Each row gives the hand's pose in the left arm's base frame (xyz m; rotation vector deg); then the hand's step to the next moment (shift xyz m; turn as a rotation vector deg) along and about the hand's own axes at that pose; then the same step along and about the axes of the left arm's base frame.
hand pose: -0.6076 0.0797 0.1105 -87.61 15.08 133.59
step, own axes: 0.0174 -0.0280 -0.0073 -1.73 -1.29 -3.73
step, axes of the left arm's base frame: 0.0105 0.0266 -0.0180 4.29 -0.36 0.11
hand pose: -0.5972 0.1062 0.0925 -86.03 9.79 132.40
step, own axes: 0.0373 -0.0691 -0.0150 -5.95 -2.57 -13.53
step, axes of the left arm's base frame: 0.0254 0.0683 -0.0329 14.66 -3.18 -0.09
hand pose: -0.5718 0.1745 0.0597 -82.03 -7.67 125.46
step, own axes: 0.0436 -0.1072 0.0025 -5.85 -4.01 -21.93
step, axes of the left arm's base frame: 0.0234 0.1133 0.0028 22.53 -3.51 -3.34
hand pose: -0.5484 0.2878 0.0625 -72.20 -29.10 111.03
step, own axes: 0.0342 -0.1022 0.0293 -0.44 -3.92 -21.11
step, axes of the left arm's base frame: 0.0044 0.0933 0.0612 20.53 0.65 -6.28
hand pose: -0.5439 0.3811 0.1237 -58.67 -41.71 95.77
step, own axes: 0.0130 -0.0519 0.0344 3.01 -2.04 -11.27
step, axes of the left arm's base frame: -0.0096 0.0290 0.0558 10.49 3.41 -4.32
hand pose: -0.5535 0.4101 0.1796 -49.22 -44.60 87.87
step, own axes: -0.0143 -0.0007 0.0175 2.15 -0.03 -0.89
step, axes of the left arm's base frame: -0.0136 -0.0144 0.0110 0.62 2.15 -0.64
